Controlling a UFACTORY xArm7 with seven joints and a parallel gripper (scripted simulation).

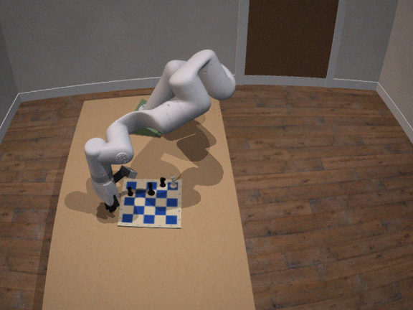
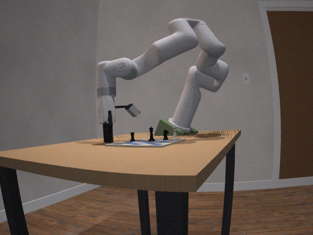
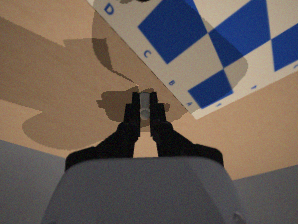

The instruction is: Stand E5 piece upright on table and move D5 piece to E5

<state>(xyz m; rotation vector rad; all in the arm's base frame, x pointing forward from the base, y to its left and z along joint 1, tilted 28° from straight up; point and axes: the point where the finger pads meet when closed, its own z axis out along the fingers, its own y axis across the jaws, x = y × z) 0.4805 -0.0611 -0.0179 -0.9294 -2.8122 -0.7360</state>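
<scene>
Right now the white pawn is 10 mm below my hand. The rest, counted from my hand: chessboard (50 mm behind, 140 mm to the left, 20 mm below); black knight (140 mm behind, 170 mm to the left); black pawn (80 mm behind, 60 mm to the left).
</scene>
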